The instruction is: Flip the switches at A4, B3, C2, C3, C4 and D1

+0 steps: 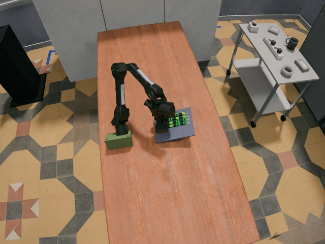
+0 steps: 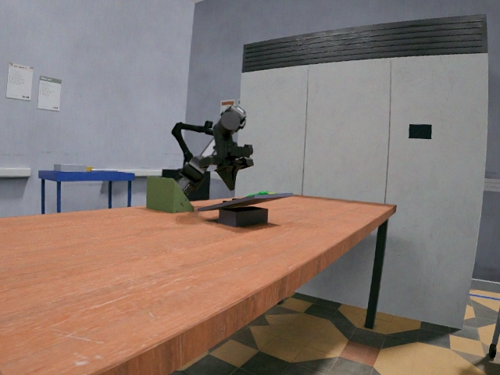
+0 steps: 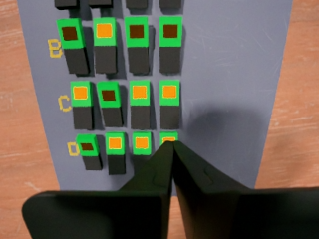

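Right now the switch C4 is 3 cm ahead of my hand and 6 cm below it. Round my hand: switch C3: 4 cm ahead, 2 cm to the left, 6 cm below; switch D2: 4 cm to the left, 7 cm below; switch C2: 4 cm ahead, 4 cm to the left, 6 cm below.
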